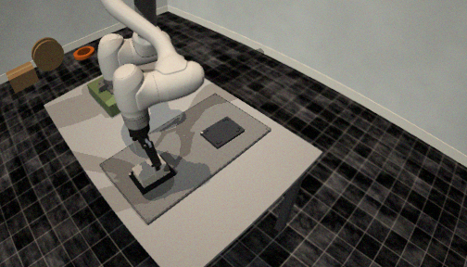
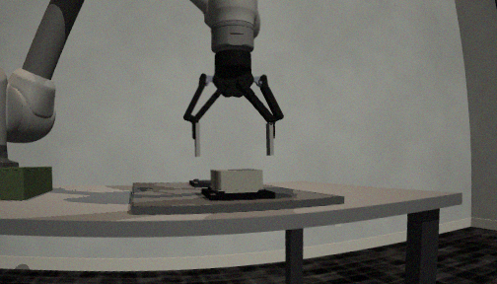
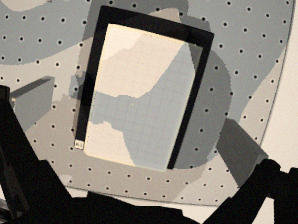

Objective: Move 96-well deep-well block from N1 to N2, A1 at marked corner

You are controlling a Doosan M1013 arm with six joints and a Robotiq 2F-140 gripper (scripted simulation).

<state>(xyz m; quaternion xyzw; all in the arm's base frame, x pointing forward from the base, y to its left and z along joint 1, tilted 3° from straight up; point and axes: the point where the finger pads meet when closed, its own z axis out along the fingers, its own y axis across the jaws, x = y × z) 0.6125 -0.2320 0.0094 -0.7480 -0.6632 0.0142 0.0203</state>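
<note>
Right now the white deep-well block is 6 cm below my hand.
</note>
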